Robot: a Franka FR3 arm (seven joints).
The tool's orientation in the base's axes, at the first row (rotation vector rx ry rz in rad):
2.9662, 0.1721, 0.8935
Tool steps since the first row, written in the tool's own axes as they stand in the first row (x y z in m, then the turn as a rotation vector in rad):
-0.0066, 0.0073, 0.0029, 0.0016, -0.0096, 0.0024
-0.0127, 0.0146, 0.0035, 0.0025, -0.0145, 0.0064
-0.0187, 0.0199, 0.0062, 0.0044, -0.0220, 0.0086
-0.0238, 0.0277, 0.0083, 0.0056, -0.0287, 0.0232
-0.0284, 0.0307, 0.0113, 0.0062, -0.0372, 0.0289
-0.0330, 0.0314, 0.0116, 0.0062, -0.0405, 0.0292
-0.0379, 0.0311, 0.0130, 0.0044, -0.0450, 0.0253
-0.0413, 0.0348, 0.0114, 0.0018, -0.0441, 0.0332
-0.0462, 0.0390, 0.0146, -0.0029, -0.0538, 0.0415
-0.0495, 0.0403, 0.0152, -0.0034, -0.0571, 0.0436
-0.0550, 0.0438, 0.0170, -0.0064, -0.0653, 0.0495
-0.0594, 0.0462, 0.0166, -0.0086, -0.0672, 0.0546
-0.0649, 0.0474, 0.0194, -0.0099, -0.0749, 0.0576
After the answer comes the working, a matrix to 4 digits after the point.
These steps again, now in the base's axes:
-0.0032, -0.0080, -0.0055, 0.0017, 0.0097, -0.0018
-0.0072, -0.0160, -0.0089, 0.0042, 0.0147, -0.0050
-0.0102, -0.0220, -0.0140, 0.0063, 0.0223, -0.0063
-0.0125, -0.0303, -0.0181, 0.0147, 0.0290, -0.0183
-0.0144, -0.0339, -0.0229, 0.0176, 0.0375, -0.0233
-0.0179, -0.0351, -0.0256, 0.0174, 0.0408, -0.0237
-0.0213, -0.0354, -0.0295, 0.0134, 0.0451, -0.0218
-0.0246, -0.0395, -0.0297, 0.0157, 0.0438, -0.0297
-0.0265, -0.0442, -0.0348, 0.0154, 0.0529, -0.0399
-0.0288, -0.0459, -0.0370, 0.0159, 0.0561, -0.0422
-0.0320, -0.0500, -0.0413, 0.0159, 0.0638, -0.0493
-0.0356, -0.0529, -0.0432, 0.0167, 0.0654, -0.0549
-0.0385, -0.0548, -0.0485, 0.0165, 0.0729, -0.0586

The tool's axes in the first row as the columns of a matrix, in the base's axes (rounded; the answer above uses it unrounded):
0.8280, 0.0948, 0.5526
0.1172, -0.9931, -0.0053
0.5483, 0.0692, -0.8334

